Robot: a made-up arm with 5 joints.
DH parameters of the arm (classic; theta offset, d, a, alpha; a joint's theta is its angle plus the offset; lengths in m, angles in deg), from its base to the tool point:
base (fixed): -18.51 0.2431 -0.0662 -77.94
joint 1: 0 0.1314 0.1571 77.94
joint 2: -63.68 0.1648 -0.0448 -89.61
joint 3: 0 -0.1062 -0.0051 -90.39
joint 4: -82.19 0.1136 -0.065 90
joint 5: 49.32 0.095 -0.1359 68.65
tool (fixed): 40.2 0.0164 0 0
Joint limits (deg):
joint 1: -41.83..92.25
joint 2: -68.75..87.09
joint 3: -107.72..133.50
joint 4: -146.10..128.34
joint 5: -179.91..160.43
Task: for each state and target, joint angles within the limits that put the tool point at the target. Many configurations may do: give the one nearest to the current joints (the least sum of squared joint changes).
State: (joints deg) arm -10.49 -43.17 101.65 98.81 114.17
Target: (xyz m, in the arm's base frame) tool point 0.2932 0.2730 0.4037
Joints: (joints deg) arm 5.68 -57.02 115.05 102.28 147.73
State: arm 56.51 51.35 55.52 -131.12 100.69
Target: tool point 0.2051 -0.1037 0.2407
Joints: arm 67.82 76.71 87.00 -91.29 96.76
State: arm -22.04 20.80 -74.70 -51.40 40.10
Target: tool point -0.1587 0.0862 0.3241
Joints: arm -41.61 24.22 -79.09 -40.25 38.46
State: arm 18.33 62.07 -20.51 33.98 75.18
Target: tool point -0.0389 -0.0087 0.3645
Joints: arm 5.46 71.33 -41.60 17.00 30.64
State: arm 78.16 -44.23 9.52 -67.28 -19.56
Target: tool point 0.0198 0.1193 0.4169
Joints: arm 72.81 -39.32 13.68 -72.93 -26.42
